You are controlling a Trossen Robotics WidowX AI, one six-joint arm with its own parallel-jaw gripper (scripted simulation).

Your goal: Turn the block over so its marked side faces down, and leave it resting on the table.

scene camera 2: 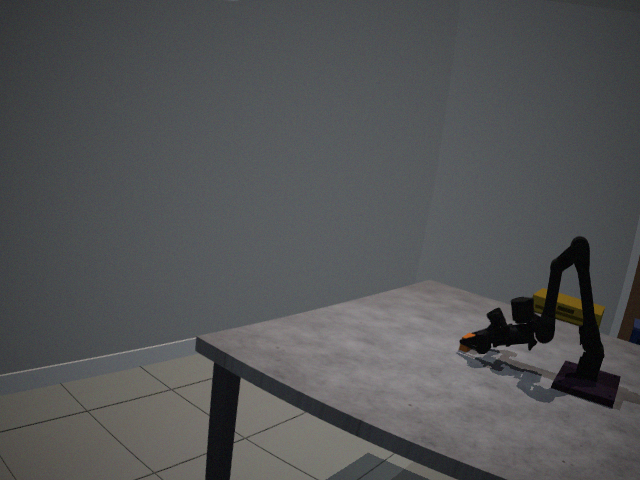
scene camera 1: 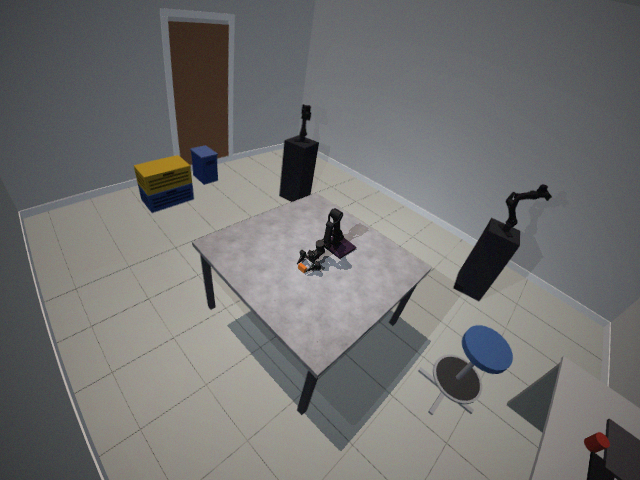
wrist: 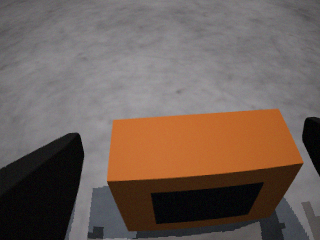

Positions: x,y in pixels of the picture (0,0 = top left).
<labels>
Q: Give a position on an orange block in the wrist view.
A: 218,168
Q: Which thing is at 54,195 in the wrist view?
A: My gripper.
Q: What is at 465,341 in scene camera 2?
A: My gripper.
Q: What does my gripper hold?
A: Nothing.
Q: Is my gripper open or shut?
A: Open.
</labels>
